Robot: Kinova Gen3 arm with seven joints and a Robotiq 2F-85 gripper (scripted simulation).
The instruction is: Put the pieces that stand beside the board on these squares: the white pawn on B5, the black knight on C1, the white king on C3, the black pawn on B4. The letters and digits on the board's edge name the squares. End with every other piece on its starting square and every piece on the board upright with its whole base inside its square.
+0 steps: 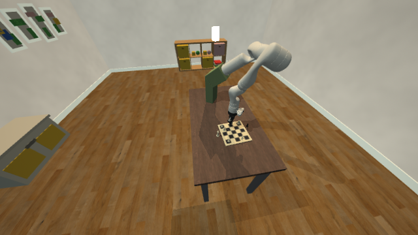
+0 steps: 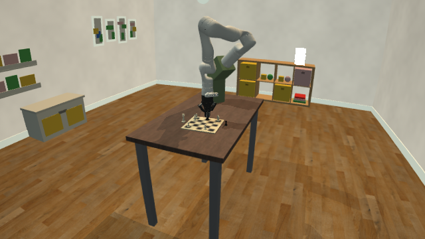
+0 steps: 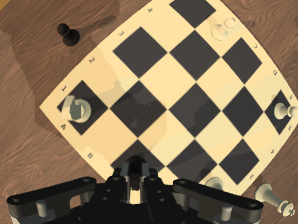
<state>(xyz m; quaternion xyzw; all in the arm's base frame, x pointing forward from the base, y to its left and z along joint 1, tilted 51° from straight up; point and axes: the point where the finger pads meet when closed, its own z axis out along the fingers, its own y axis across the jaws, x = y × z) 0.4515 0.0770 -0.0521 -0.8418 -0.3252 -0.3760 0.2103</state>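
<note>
Right now my hand is 2 cm above the black knight. From my hand the other things lie so: black pawn 14 cm to the left, 3 cm below, 2 cm ahead; chessboard 8 cm ahead, 4 cm below, 1 cm to the left; white king 12 cm to the right, 10 cm ahead, 1 cm below.
</note>
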